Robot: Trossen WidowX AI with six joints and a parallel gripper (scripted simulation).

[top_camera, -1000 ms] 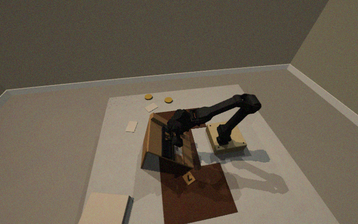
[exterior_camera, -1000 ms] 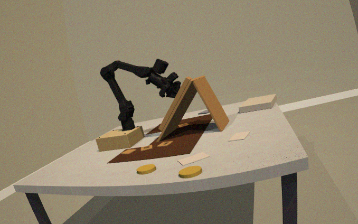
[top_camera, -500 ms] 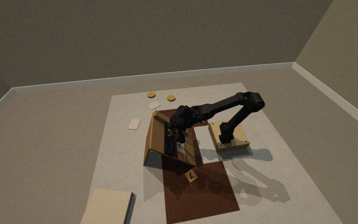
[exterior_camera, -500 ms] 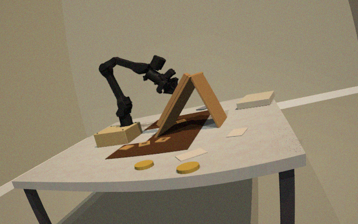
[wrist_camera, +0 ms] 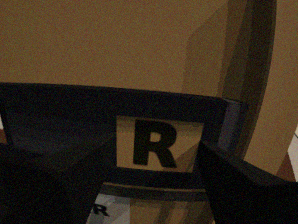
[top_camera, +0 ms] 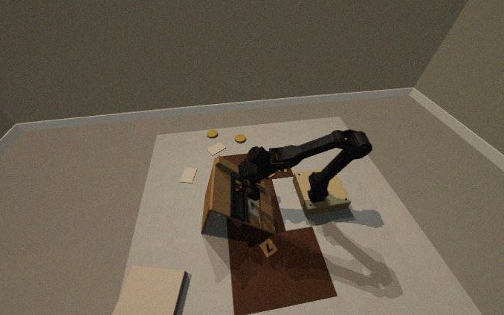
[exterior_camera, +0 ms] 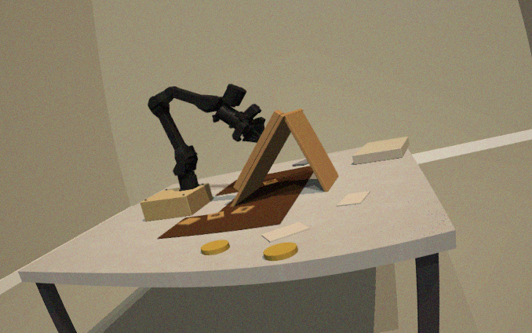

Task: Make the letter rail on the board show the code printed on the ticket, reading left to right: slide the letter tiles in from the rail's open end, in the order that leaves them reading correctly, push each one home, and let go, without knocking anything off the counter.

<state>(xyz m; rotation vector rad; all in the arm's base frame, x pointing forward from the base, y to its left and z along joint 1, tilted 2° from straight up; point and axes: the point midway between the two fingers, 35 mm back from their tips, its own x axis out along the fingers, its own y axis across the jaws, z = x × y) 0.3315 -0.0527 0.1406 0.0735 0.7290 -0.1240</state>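
The white ticket lies 50 mm behind my gripper tip, 70 mm to the left of it and 70 mm below it. Also, from my gripper tip: flat beige box (390 mm ahead, 360 mm to the left, 160 mm below); brown mat (160 mm behind, 30 mm to the left, 180 mm below).
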